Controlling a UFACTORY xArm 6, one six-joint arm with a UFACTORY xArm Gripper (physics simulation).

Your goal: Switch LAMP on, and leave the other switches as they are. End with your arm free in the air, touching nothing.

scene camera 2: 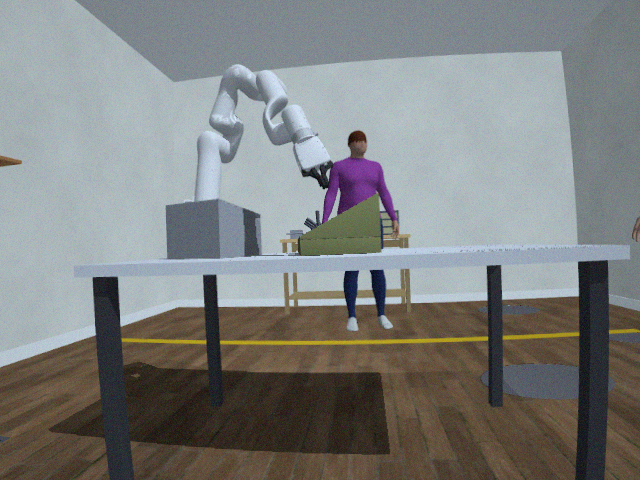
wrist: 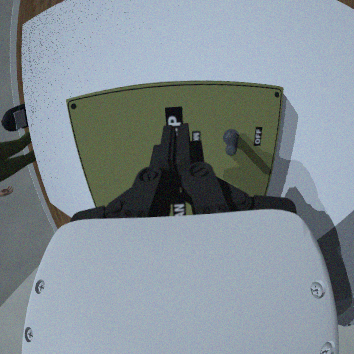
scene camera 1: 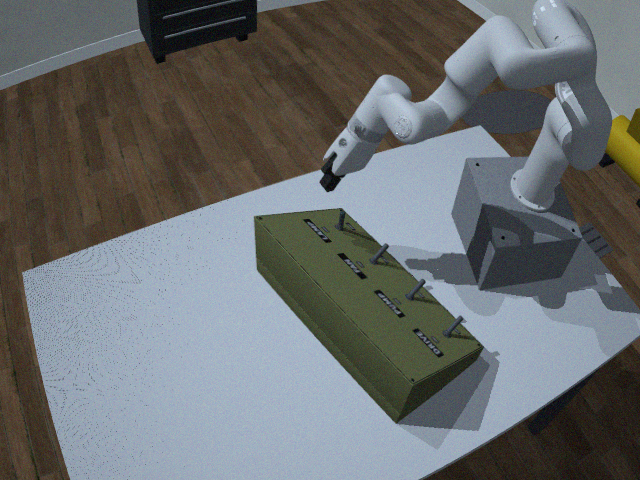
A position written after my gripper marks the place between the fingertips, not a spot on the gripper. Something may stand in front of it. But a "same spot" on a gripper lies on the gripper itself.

My gripper shows in scene camera 2, in the wrist view and in scene camera 1 (pixel 325 186). The same spot on my gripper: (scene camera 2: pixel 322 179) is (wrist: pixel 180 139).
